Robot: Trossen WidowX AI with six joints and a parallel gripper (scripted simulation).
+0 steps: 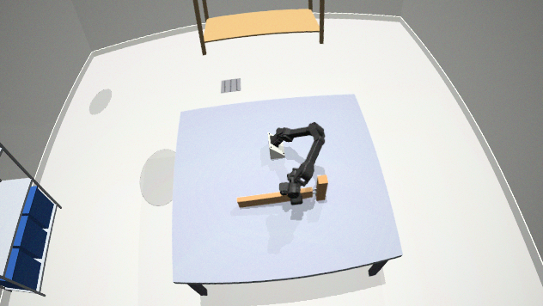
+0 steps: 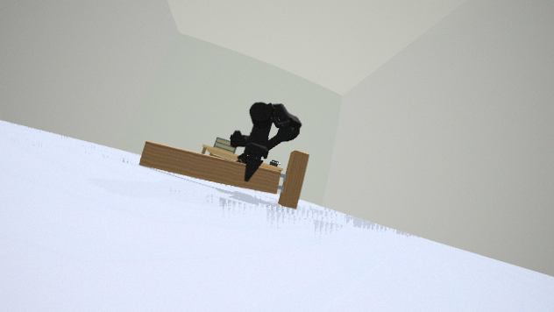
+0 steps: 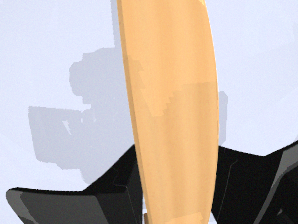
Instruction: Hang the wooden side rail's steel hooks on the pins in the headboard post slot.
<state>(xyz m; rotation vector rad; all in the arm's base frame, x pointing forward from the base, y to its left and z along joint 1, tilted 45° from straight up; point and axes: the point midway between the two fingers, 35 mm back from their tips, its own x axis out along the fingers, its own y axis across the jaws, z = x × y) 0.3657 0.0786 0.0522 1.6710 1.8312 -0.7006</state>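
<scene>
Right now the headboard post is 1 cm behind my gripper tip, 14 cm to the left of it and 4 cm above it.
</scene>
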